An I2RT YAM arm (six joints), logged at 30 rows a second.
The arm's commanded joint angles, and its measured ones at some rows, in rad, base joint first. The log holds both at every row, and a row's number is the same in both.
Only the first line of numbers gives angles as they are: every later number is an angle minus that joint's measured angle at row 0.
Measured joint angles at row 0:
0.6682 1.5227 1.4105 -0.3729 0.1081 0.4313
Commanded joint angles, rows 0 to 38:
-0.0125 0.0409 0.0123 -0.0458 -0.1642 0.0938
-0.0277 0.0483 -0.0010 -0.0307 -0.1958 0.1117
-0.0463 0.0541 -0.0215 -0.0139 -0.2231 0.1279
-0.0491 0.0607 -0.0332 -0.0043 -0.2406 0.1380
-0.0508 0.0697 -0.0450 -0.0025 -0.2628 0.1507
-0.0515 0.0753 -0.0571 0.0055 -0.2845 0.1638
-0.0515 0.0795 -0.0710 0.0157 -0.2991 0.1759
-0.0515 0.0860 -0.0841 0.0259 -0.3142 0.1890
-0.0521 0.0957 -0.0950 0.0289 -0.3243 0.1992
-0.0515 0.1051 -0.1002 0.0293 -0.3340 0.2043
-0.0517 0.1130 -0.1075 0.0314 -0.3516 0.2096
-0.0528 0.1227 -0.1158 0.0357 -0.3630 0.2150
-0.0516 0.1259 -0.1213 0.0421 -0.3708 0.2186
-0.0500 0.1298 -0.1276 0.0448 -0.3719 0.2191
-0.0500 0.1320 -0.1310 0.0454 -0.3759 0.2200
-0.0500 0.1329 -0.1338 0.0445 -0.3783 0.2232
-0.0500 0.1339 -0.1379 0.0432 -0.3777 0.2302
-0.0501 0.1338 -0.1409 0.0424 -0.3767 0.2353
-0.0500 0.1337 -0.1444 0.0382 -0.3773 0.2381
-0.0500 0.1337 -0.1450 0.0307 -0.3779 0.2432
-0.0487 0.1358 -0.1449 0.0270 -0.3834 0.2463
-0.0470 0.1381 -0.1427 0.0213 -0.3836 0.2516
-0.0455 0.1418 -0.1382 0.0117 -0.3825 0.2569
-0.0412 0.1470 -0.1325 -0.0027 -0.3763 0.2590
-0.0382 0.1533 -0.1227 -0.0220 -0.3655 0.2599
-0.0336 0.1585 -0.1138 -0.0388 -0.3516 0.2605
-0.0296 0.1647 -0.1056 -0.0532 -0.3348 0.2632
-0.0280 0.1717 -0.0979 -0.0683 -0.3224 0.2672
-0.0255 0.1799 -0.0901 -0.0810 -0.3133 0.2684
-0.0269 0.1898 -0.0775 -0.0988 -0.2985 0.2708
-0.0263 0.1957 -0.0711 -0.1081 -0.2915 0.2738
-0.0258 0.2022 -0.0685 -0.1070 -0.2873 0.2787
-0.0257 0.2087 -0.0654 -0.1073 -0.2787 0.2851
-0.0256 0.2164 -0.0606 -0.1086 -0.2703 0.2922
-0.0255 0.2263 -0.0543 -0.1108 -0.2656 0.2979
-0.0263 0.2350 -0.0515 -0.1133 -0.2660 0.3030
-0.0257 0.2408 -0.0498 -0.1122 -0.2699 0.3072
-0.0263 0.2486 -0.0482 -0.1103 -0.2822 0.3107
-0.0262 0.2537 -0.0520 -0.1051 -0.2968 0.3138
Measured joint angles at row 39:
-0.0245 0.2117 -0.0568 -0.0427 -0.3093 0.2819
